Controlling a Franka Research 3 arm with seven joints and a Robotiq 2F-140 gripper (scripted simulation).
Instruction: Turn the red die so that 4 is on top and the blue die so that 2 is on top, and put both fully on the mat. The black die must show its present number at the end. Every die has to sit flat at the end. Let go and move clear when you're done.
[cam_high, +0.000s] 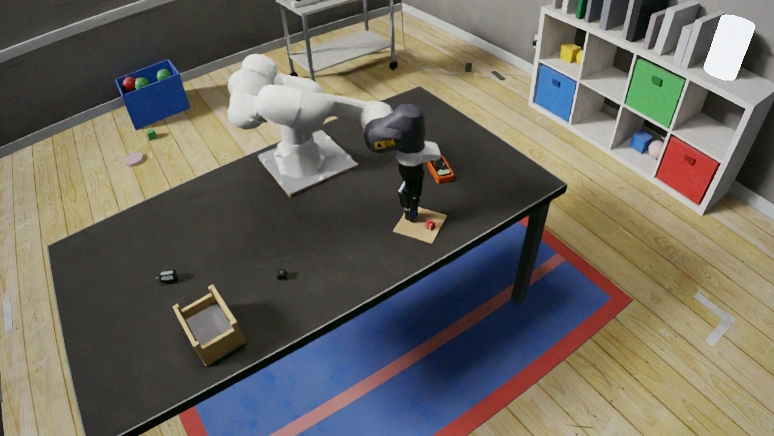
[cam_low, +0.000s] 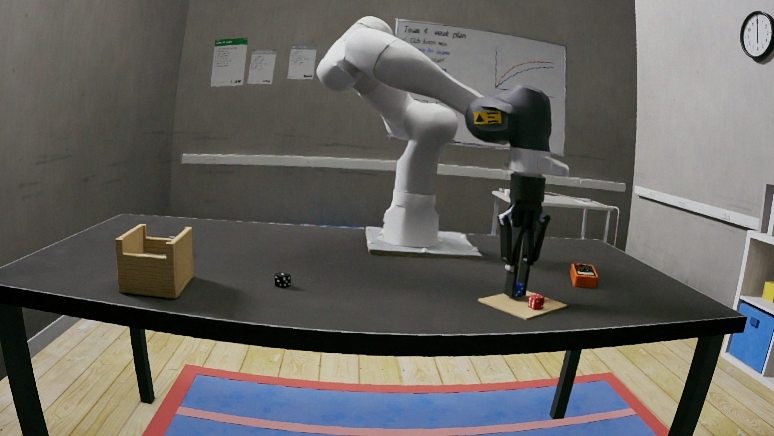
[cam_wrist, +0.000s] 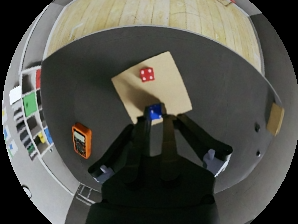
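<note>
Right now my hand is 20 mm above the blue die. The rest, counted from my hand: tan mat 40 mm below, 40 mm ahead, 10 mm to the left; red die 70 mm ahead, 30 mm to the left, 30 mm below; orange device 230 mm to the left, 150 mm behind, 30 mm below.
</note>
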